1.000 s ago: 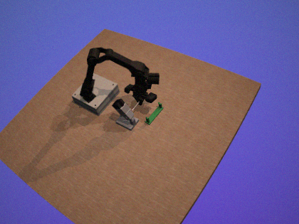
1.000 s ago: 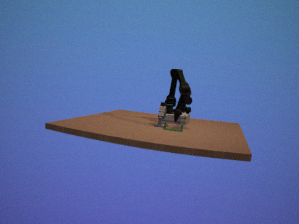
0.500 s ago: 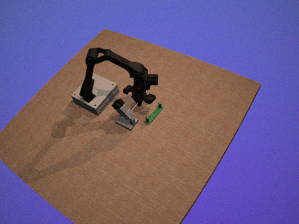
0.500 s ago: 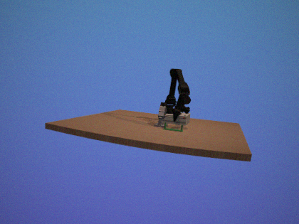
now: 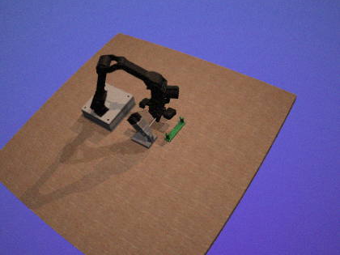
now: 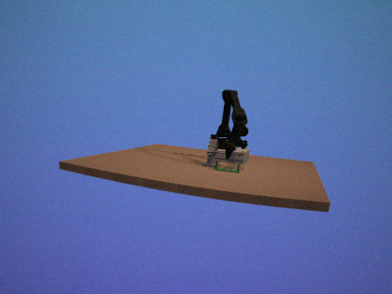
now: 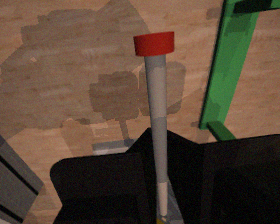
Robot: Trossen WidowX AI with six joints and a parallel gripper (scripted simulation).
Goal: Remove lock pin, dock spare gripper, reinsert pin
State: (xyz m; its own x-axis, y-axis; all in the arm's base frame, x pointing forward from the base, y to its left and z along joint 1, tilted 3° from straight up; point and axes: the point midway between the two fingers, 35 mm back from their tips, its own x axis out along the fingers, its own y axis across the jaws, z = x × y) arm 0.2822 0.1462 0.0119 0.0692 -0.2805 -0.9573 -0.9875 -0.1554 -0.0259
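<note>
My gripper tip is 9 cm to the left of the grey mount. Round my gripper tip: spare gripper 2 cm behind, 10 cm to the right, 7 cm above; green rack 8 cm ahead, 4 cm to the left, 3 cm below.
</note>
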